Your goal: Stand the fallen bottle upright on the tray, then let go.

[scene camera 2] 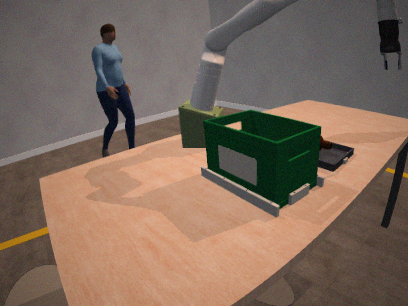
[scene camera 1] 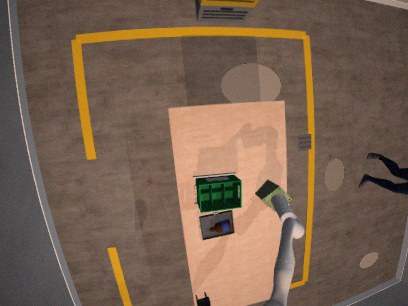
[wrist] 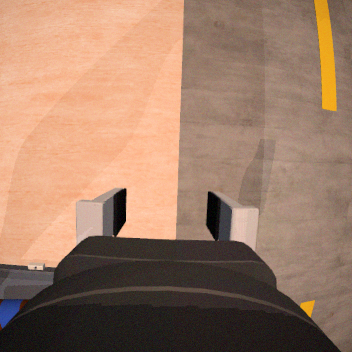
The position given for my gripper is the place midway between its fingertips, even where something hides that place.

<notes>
I see my gripper [scene camera 2: 392, 69].
My gripper shows as well in the wrist view [wrist: 166, 206].
</notes>
